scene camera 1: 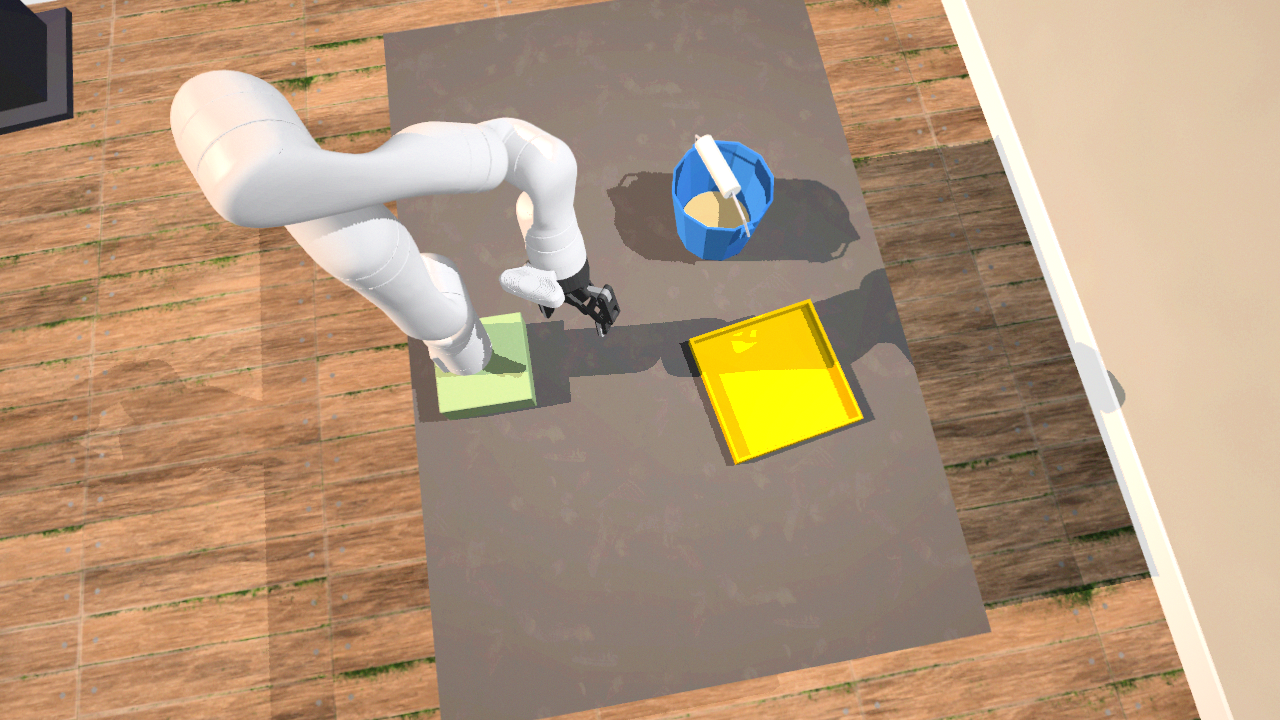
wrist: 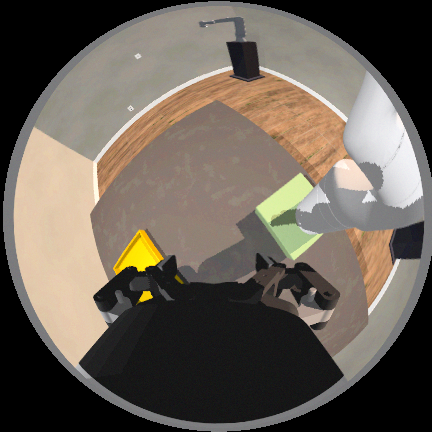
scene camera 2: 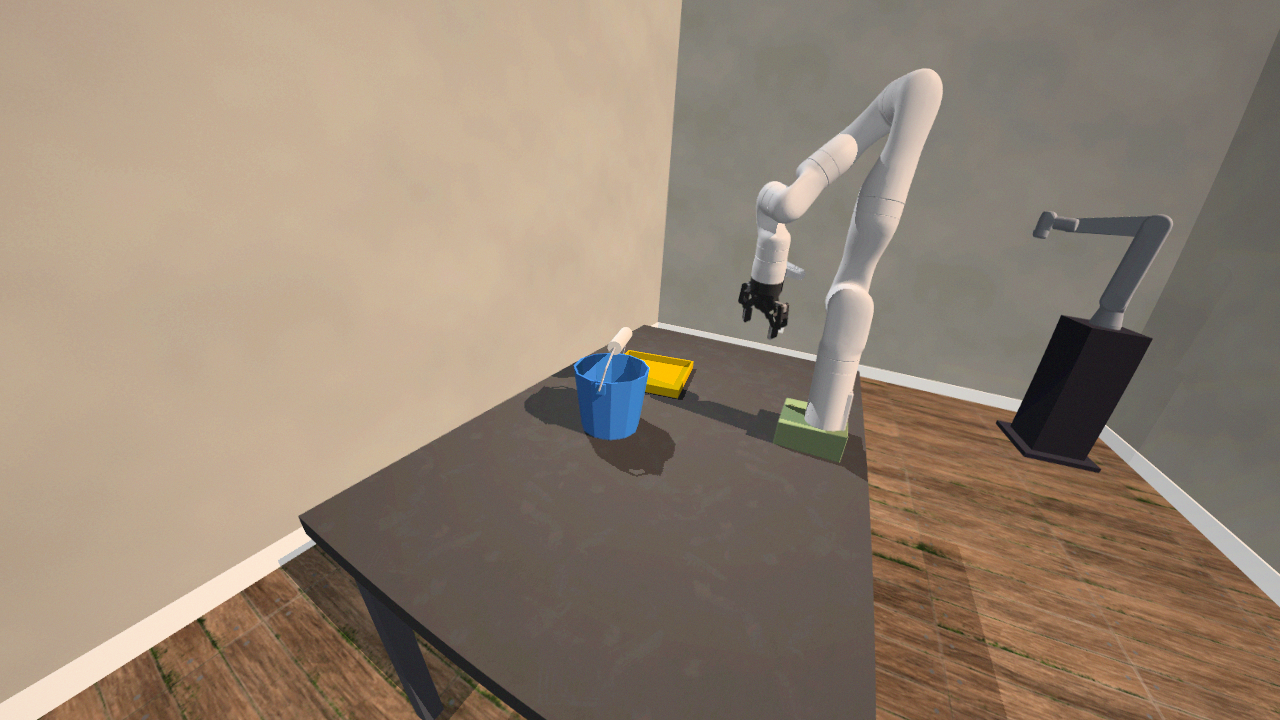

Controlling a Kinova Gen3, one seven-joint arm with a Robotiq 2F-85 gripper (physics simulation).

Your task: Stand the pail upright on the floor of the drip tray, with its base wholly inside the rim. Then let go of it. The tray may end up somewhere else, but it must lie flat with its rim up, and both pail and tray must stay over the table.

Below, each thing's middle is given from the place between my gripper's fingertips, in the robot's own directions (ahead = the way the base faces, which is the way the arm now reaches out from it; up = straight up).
Labels:
My gripper is now 320 mm short of the yellow drip tray (scene camera 1: pixel 773 380), 230 mm above it and 110 mm to the left of it.

